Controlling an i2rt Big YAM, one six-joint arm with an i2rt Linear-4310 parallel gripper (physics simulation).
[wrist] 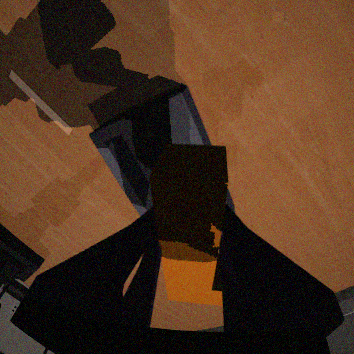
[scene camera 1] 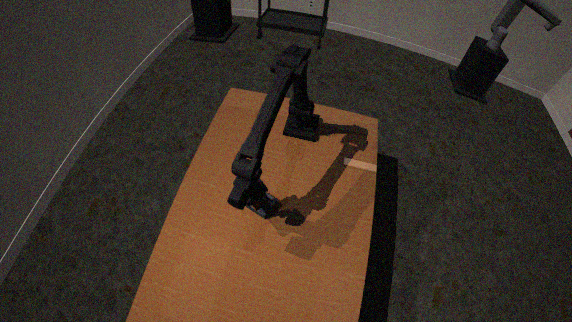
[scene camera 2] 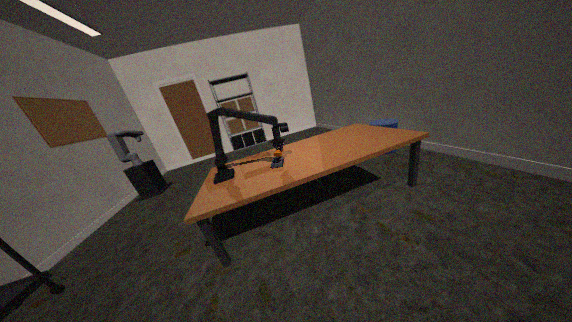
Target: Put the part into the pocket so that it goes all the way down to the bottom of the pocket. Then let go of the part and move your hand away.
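Where they show: gripper, fingertip midpoint: (wrist: 191, 211) (scene camera 1: 254, 201) (scene camera 2: 279, 151); arm's base, origin of the base link: (wrist: 2, 255) (scene camera 1: 301, 123) (scene camera 2: 224, 174).
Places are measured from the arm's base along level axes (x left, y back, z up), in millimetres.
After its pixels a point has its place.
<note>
My gripper (scene camera 2: 278, 149) {x -85, y -500, z 73 mm} (wrist: 191, 211) {x -85, y -500, z 73 mm} is shut on the orange part (scene camera 2: 278, 153) {x -158, y -475, z 84 mm} (wrist: 192, 280) {x -118, y -476, z 91 mm}, which sits between the fingers and is mostly in dark shadow in the wrist view. The blue-grey block with the pocket (scene camera 1: 259, 211) (scene camera 2: 277, 163) {x -155, y -447, z 6 mm} (wrist: 181, 120) {x -53, y -509, z 8 mm} lies on the table under the part. In the wrist view the part and fingers cover the block's near portion, and shadow darkens much of its top. In scene camera 2 the part shows just above the block. Whether its lower end is inside the pocket cannot be told. In scene camera 1 the arm hides the part.
The wooden table (scene camera 1: 240, 280) {x -56, y -802, z -28 mm} (scene camera 2: 350, 145) {x -188, y -1088, z -29 mm} carries the arm's base (scene camera 1: 301, 131) {x 9, y -50, z 0 mm} (scene camera 2: 224, 175) {x -57, y -11, z 9 mm} at one end. A pale strip (scene camera 1: 360, 164) (wrist: 42, 104) shows on the tabletop near the side edge. The arm's shadow falls across the table and block.
</note>
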